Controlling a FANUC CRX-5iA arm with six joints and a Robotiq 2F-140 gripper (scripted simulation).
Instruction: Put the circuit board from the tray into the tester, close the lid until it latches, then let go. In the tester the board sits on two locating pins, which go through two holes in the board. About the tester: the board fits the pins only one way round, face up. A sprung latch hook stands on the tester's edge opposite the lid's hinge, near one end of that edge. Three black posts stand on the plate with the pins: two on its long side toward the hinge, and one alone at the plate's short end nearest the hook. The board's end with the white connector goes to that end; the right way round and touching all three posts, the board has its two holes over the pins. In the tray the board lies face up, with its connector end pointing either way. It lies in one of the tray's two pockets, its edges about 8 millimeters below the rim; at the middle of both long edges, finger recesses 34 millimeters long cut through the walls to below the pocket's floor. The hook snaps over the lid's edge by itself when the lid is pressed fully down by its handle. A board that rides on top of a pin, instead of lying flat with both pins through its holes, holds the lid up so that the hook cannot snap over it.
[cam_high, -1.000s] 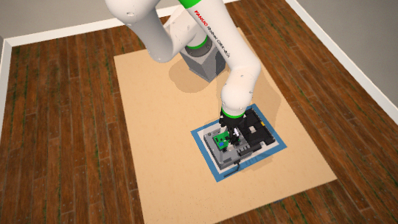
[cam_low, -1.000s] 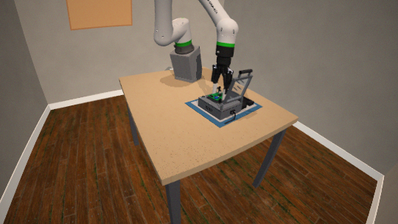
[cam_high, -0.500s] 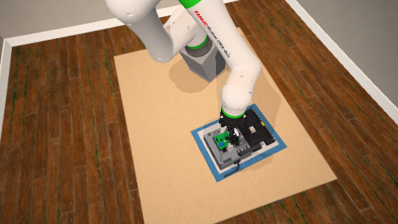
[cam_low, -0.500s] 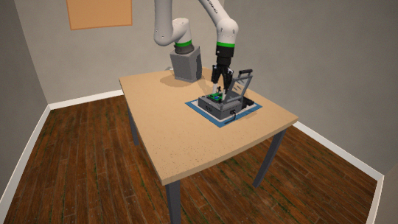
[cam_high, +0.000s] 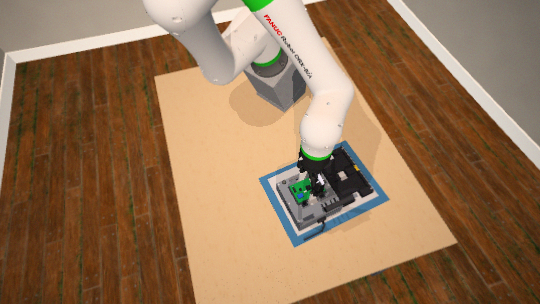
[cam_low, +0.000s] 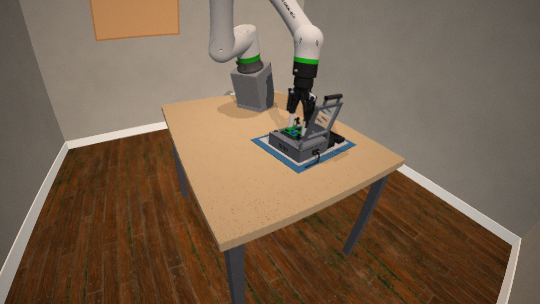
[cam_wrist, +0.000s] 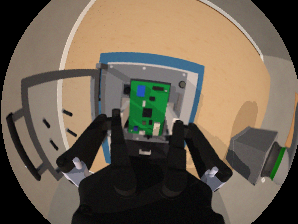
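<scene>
My gripper is now 20 mm above the circuit board. The rest, counted from my hand: tester lid (120 mm ahead, 80 mm above, 30 mm to the left); tester (40 mm to the left, 20 mm ahead, 10 mm above).
</scene>
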